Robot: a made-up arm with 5 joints. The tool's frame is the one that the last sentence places.
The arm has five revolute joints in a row. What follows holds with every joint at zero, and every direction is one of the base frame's.
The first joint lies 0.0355 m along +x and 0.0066 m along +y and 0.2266 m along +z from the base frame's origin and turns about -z.
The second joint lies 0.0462 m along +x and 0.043 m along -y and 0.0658 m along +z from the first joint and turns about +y.
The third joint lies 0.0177 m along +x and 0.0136 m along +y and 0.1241 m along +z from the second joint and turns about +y.
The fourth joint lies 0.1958 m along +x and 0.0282 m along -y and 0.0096 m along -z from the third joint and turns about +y.
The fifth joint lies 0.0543 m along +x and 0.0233 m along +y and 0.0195 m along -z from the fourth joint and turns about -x.
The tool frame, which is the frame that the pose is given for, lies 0.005 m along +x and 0.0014 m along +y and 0.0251 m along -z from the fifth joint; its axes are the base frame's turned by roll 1.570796, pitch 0 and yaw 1.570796 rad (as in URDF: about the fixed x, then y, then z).
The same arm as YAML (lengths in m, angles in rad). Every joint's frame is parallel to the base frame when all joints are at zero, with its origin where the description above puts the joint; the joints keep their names.
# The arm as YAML. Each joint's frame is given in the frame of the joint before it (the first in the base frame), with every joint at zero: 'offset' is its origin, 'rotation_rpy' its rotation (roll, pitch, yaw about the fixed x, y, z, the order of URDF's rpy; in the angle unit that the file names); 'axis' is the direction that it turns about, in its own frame. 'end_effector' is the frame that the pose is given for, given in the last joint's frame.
length_unit: m
angle_unit: rad
chain:
  - id: joint 1
    offset: [0.0355, 0.0066, 0.2266]
    rotation_rpy: [0.0, 0.0, 0.0]
    axis: [0.0, 0.0, -1.0]
  - id: joint 2
    offset: [0.0462, -0.043, 0.0658]
    rotation_rpy: [0.0, 0.0, 0.0]
    axis: [0.0, 1.0, 0.0]
  - id: joint 3
    offset: [0.0177, 0.0136, 0.1241]
    rotation_rpy: [0.0, 0.0, 0.0]
    axis: [0.0, 1.0, 0.0]
  - id: joint 4
    offset: [0.1958, -0.0282, -0.0096]
    rotation_rpy: [0.0, 0.0, 0.0]
    axis: [0.0, 1.0, 0.0]
  - id: joint 5
    offset: [0.0543, 0.0233, -0.0195]
    rotation_rpy: [0.0, 0.0, 0.0]
    axis: [-1.0, 0.0, 0.0]
end_effector:
  offset: [0.005, 0.0014, -0.0251]
  rotation_rpy: [1.5708, 0.0, 1.5708]

